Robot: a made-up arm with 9 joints.
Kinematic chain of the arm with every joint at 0, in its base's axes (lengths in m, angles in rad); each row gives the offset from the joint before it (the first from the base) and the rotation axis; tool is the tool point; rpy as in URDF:
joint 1: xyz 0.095 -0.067 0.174 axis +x
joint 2: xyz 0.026 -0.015 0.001 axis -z
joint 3: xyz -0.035 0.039 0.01 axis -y
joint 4: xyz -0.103 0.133 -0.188 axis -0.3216 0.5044 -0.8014
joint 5: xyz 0.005 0 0.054 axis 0.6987 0.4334 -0.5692
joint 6: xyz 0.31 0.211 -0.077 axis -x
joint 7: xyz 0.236 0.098 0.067 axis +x
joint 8: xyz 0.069 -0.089 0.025 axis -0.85 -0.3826 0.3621
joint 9: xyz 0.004 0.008 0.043 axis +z
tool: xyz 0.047 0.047 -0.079 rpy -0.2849 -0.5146 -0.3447
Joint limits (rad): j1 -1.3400..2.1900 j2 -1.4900..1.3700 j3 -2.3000..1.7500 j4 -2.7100..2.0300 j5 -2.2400..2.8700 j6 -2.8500..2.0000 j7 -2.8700..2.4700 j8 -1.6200..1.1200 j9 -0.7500..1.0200
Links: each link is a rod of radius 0.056 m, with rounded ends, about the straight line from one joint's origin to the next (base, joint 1, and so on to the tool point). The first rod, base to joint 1, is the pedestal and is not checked.
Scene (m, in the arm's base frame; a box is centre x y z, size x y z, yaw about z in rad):
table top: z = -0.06
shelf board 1: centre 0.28 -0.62 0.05 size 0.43 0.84 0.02 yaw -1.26
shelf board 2: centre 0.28 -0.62 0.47 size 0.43 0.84 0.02 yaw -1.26
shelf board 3: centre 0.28 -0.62 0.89 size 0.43 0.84 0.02 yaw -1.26
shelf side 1: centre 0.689 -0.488 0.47 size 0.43 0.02 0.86 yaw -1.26
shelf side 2: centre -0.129 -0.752 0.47 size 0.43 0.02 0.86 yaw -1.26
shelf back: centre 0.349 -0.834 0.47 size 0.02 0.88 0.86 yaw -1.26
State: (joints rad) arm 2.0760 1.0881 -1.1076 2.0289 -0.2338 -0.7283 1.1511 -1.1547 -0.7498
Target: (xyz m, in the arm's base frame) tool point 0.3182 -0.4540 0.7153
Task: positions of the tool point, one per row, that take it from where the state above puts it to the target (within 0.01 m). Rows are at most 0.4 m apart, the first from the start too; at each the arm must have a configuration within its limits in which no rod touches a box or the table.
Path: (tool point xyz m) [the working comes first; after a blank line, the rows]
Joints at the target: 2.1900 -0.6454 0.2746 0.1875 -0.2613 -1.2029 1.3175 -1.3008 -0.7500
Straight joint move there: clear.

1: -0.4644 0.2984 0.3953
2: -0.2153 0.5418 0.3300
3: 0.1254 0.6153 0.3336
4: 0.4389 0.4918 0.4248
5: 0.6070 0.2077 0.5687
6: 0.5621 -0.1462 0.6912
7: 0.3182 -0.4540 0.7153

